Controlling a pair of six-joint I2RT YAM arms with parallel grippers.
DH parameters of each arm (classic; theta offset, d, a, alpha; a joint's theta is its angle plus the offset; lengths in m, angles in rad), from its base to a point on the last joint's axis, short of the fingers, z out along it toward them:
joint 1: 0 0.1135 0.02 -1.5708
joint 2: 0 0 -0.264 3.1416
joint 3: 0.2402 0 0.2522 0
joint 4: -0.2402 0 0.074 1.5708
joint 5: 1.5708 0 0 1.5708
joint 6: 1.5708 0.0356 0 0
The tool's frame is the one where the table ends.
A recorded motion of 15 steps. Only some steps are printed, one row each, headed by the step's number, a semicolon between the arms.
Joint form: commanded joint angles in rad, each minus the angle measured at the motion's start. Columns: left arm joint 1, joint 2, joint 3, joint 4, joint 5, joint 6; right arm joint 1, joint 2, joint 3, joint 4, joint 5, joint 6.
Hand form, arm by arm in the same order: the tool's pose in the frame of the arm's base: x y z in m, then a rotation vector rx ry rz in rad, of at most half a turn. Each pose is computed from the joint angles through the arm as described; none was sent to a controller.
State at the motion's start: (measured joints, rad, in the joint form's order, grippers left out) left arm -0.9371 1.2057 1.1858 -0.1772 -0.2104 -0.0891; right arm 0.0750 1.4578 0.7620 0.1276 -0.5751 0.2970
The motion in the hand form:
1: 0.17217 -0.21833 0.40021 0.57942 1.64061 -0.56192; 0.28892 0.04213 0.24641 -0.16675 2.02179 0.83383
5: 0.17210 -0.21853 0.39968 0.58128 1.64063 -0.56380; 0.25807 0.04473 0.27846 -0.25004 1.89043 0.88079
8: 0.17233 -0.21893 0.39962 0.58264 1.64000 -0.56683; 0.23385 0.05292 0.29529 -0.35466 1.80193 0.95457
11: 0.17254 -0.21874 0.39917 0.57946 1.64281 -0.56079; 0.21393 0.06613 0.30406 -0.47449 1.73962 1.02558
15: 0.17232 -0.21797 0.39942 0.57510 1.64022 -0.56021; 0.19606 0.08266 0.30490 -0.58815 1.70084 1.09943
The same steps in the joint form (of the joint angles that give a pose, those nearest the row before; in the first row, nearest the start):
1: 0.0075 -0.0061 -0.0031 0.0544 0.0018 0.0200; 0.0013 -0.1223 0.0125 -0.0089 -0.0206 -0.0015
5: 0.0071 -0.0061 -0.0051 0.0560 0.0037 0.0199; 0.0142 -0.2934 -0.0237 -0.0087 -0.0755 0.0132
8: 0.0073 -0.0046 -0.0047 0.0577 0.0067 0.0193; 0.0497 -0.4048 -0.0511 -0.0051 -0.1427 0.0232
11: 0.0076 -0.0046 -0.0054 0.0560 0.0011 0.0195; 0.1143 -0.4804 -0.0711 -0.0088 -0.1917 0.0166
15: 0.0084 -0.0076 -0.0079 0.0592 -0.0011 0.0191; 0.2048 -0.5328 -0.0976 -0.0117 -0.2156 0.0096

